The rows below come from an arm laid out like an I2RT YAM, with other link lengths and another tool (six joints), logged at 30 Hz.
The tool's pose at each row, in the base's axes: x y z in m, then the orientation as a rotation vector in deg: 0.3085 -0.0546 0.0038 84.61 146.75 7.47; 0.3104 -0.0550 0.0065 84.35 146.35 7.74; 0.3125 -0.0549 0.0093 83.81 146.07 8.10; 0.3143 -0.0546 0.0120 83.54 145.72 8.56; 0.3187 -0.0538 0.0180 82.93 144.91 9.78; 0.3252 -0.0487 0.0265 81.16 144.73 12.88; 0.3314 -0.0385 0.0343 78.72 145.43 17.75; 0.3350 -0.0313 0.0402 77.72 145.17 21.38; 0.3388 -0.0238 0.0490 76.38 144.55 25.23; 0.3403 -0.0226 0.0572 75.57 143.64 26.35; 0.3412 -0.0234 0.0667 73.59 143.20 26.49; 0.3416 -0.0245 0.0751 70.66 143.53 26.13; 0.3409 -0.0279 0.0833 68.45 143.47 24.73
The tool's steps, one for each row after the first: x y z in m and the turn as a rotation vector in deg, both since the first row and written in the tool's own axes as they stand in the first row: -0.0016 0.0019 -0.0023 -0.40 -0.30 -0.02; -0.0028 0.0042 -0.0046 -0.89 -0.58 -0.24; -0.0038 0.0063 -0.0069 -1.38 -0.78 -0.27; -0.0059 0.0114 -0.0119 -2.60 -1.16 -0.32; -0.0056 0.0209 -0.0190 -4.93 -0.72 -1.14; -0.0007 0.0326 -0.0255 -7.99 0.96 -2.52; 0.0030 0.0402 -0.0307 -10.35 2.00 -2.81; 0.0067 0.0487 -0.0387 -13.06 2.83 -3.19; 0.0061 0.0519 -0.0464 -14.34 2.41 -3.35; 0.0038 0.0539 -0.0555 -15.23 1.50 -4.45; 0.0017 0.0550 -0.0637 -15.76 0.66 -6.42; -0.0018 0.0541 -0.0718 -15.70 -0.72 -7.92
